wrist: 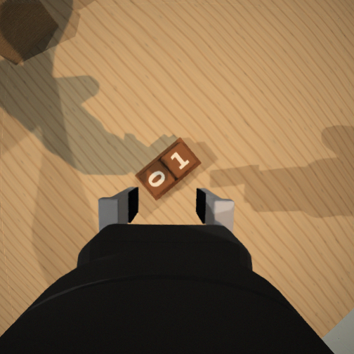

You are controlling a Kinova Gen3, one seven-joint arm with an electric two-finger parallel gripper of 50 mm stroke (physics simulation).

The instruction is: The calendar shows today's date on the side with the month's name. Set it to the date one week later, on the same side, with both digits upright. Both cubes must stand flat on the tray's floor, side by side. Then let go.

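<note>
A small brown tray (178, 180) lies slanted on the table, near the middle of the wrist view. Two brown cubes sit side by side in it. The cube with a white 0 (157, 178) is at the lower left and the cube with a white 1 (180, 160) is at the upper right. Both digits are tilted in the view. No month's name can be made out. My gripper (167, 199) is open and empty, above the table. In the view its fingertips are just below the tray, one to each side.
A dark brown wooden block-like object (25, 30) shows at the upper left corner. Shadows of the arm fall across the wooden table top (275, 75). A grey-green surface (345, 335) shows beyond its edge at the lower right.
</note>
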